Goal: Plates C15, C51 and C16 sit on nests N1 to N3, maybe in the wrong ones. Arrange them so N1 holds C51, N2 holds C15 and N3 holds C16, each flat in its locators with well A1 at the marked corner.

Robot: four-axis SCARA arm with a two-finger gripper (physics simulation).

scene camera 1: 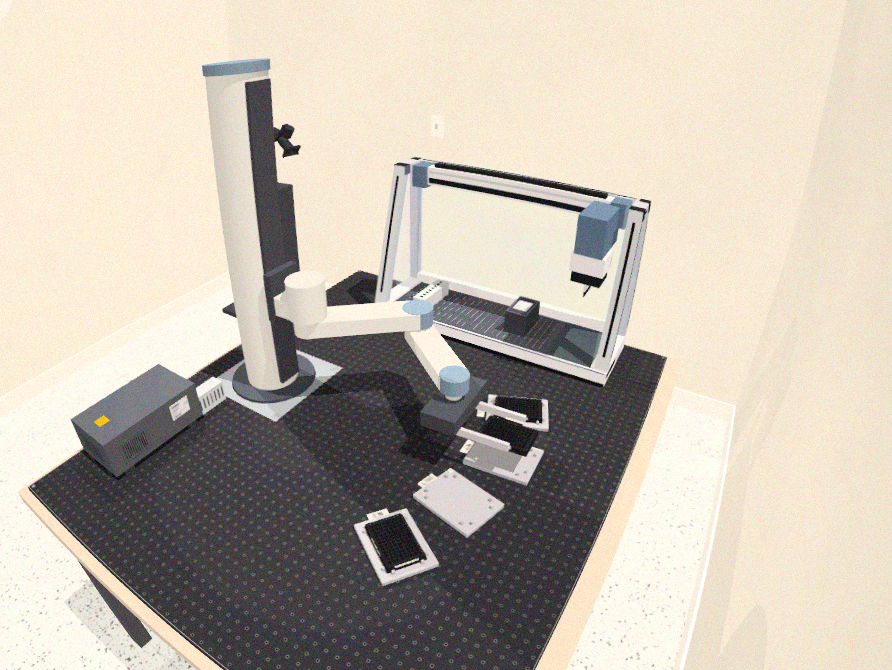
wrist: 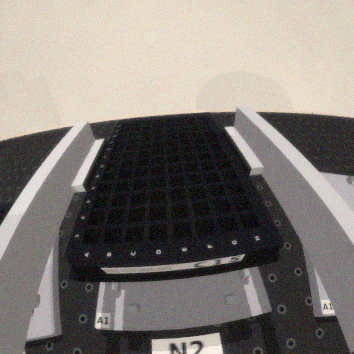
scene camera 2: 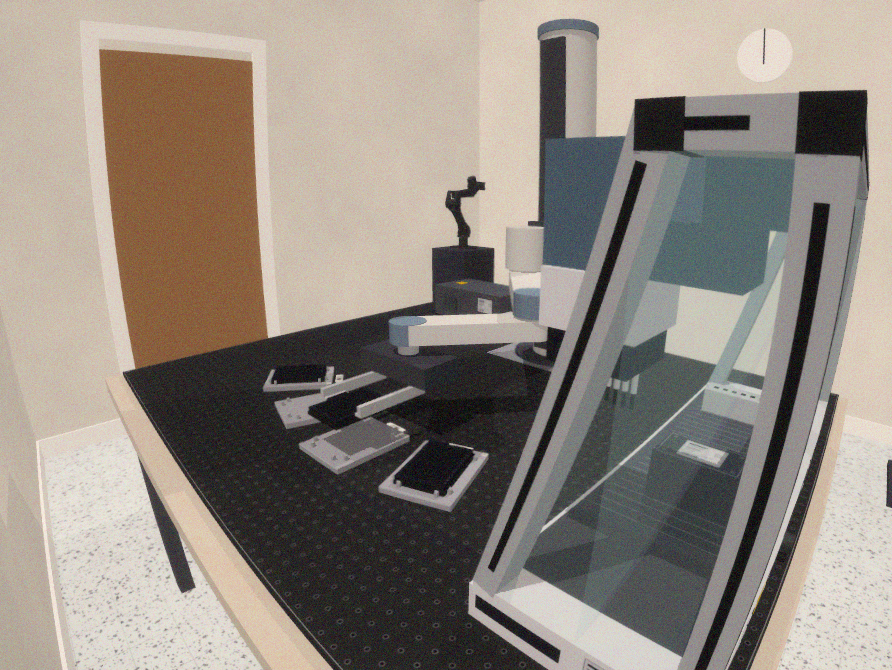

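Seen in the pictures: gripper, fingertip midpoint: (scene camera 1: 517,433) (wrist: 162,124) (scene camera 2: 339,402); arm's base at its link origin: (scene camera 1: 274,380).
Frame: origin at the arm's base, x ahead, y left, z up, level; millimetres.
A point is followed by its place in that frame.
My gripper (scene camera 1: 517,432) {x 741, y 41, z 107 mm} (scene camera 2: 341,402) {x 741, y 41, z 107 mm} (wrist: 162,124) {x 741, y 41, z 107 mm} is shut on black plate C15 (scene camera 1: 504,434) {x 712, y 37, z 93 mm} (scene camera 2: 338,412) {x 753, y 54, z 97 mm} (wrist: 160,200) {x 689, y 42, z 91 mm}, holding it by its long sides, apart from and above nest N2 (scene camera 1: 530,467) {x 789, y 33, z 25 mm} (scene camera 2: 338,463) {x 783, y 90, z 25 mm} (wrist: 175,306) {x 649, y 40, z 25 mm}. In the wrist view the plate's row A edge and N2's A1 mark are both on the left. A second black plate (scene camera 1: 530,408) {x 707, y 225, z 38 mm} (scene camera 2: 436,465) {x 678, y 216, z 34 mm} sits on the nest nearest the gantry. A third black plate (scene camera 1: 395,540) {x 639, y -318, z 39 mm} (scene camera 2: 301,373) {x 637, y -305, z 36 mm} sits on the nest farthest from it. Their names and nest labels cannot be read.
A bare nest (scene camera 1: 458,501) {x 692, y -146, z 25 mm} (scene camera 2: 292,411) {x 745, y -147, z 25 mm} lies between N2 and the farthest nest. The gantry frame (scene camera 1: 533,354) {x 623, y 450, z 53 mm} (scene camera 2: 515,634) {x 851, y 517, z 33 mm} stands beyond the nest row. A dark grey box (scene camera 1: 137,418) {x -47, y -434, z 128 mm} (scene camera 2: 468,294) {x -35, y -388, z 115 mm} stands beside the arm's column (scene camera 1: 237,216) {x 32, y -68, z 533 mm} (scene camera 2: 582,86) {x 37, y 65, z 726 mm}.
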